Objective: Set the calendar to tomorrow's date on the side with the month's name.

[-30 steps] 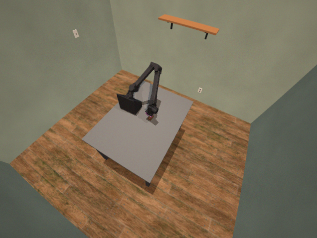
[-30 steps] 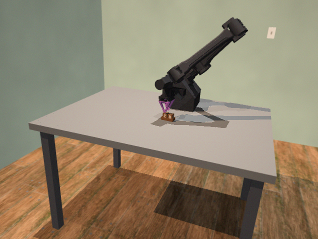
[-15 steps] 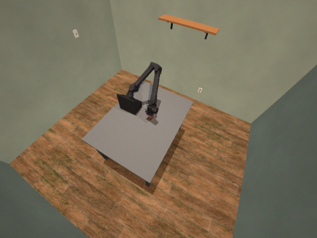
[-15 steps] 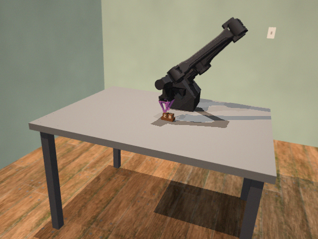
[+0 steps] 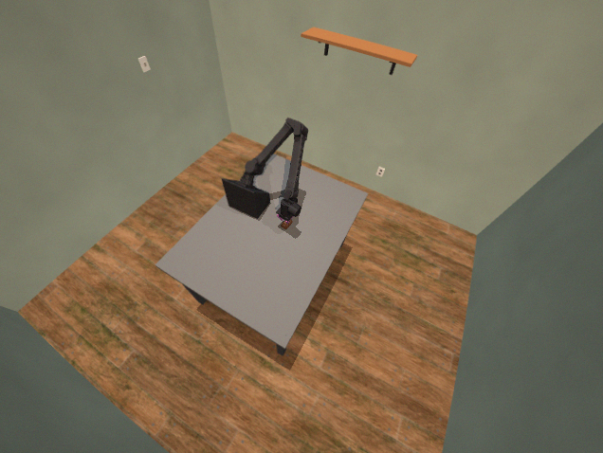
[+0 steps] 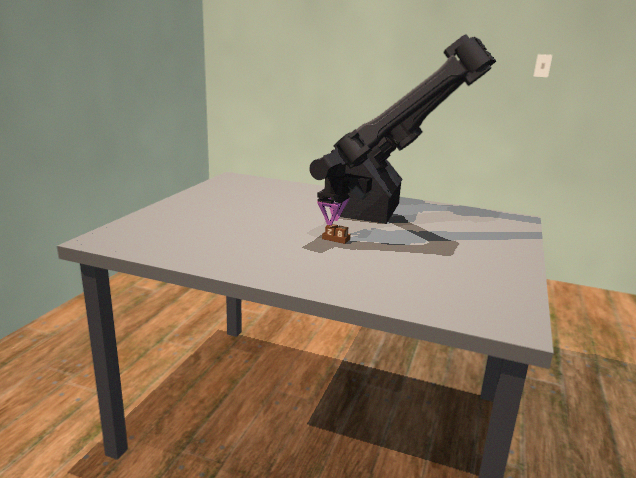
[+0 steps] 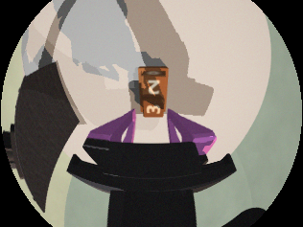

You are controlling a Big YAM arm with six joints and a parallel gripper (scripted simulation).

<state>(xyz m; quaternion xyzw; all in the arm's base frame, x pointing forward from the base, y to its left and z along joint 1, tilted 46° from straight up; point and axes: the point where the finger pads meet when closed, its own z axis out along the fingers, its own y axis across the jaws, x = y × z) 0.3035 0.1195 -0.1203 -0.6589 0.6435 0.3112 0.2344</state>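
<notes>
Now: the small brown calendar tray 5 cm below my hand and 2 cm to the left of it.
</notes>
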